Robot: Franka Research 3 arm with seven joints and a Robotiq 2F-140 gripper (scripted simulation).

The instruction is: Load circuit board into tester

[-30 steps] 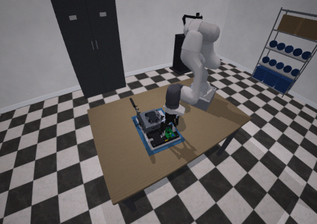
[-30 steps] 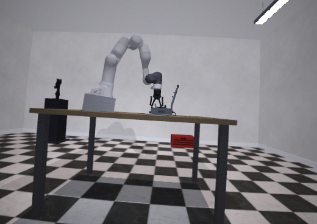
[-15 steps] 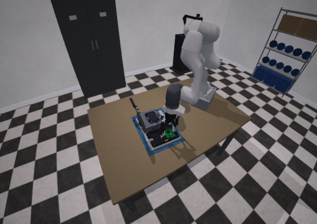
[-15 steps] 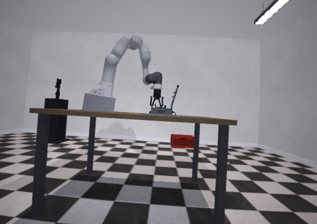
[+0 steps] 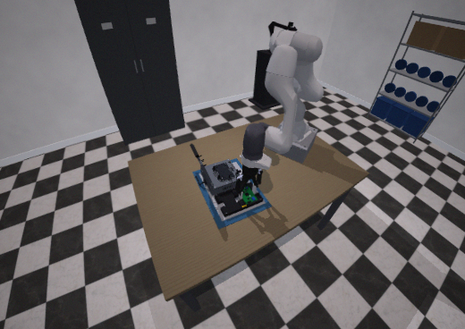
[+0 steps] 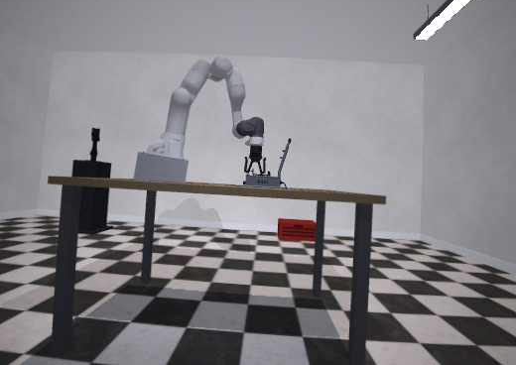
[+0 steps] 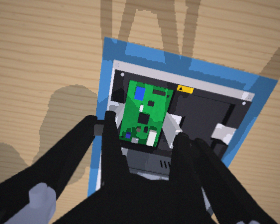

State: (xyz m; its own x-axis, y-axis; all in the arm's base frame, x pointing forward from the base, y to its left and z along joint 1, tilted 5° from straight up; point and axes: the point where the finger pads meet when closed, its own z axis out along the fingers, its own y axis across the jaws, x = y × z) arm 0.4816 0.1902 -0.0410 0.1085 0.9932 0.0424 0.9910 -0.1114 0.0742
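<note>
Right now the green circuit board is 2 cm below my hand. Also, from my hand: tester lid (19 cm to the right, 17 cm ahead, 14 cm above).
</note>
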